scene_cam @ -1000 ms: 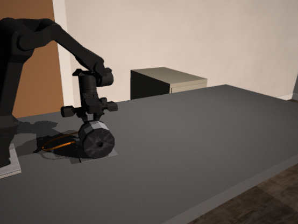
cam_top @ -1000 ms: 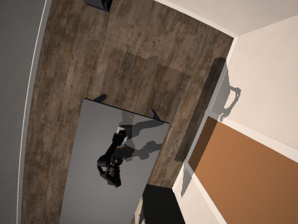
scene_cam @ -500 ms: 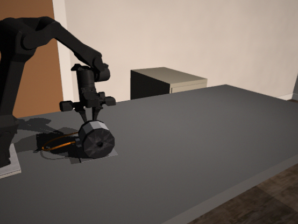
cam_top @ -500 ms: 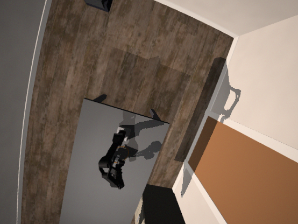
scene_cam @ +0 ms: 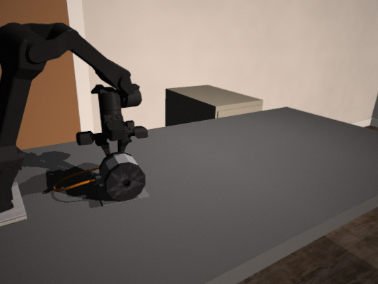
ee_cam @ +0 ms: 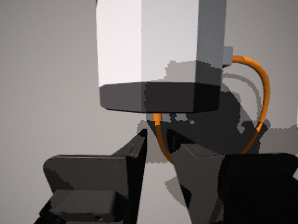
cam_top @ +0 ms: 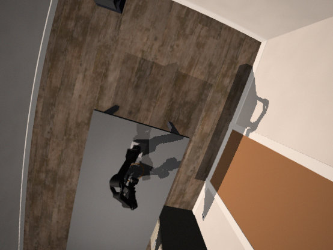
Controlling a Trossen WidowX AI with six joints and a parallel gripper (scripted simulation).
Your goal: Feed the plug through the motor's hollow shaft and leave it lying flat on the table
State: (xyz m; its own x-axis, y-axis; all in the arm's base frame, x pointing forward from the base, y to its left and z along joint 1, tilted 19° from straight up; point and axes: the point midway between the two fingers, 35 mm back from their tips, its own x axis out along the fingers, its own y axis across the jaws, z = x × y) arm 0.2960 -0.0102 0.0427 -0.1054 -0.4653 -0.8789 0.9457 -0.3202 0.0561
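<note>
My gripper is now 4 cm to the left of the grey plug, 3 cm above it and 1 cm past it. Also, from my hand: thin grey plate (8 cm to the right, 8 cm below, 3 cm behind).
</note>
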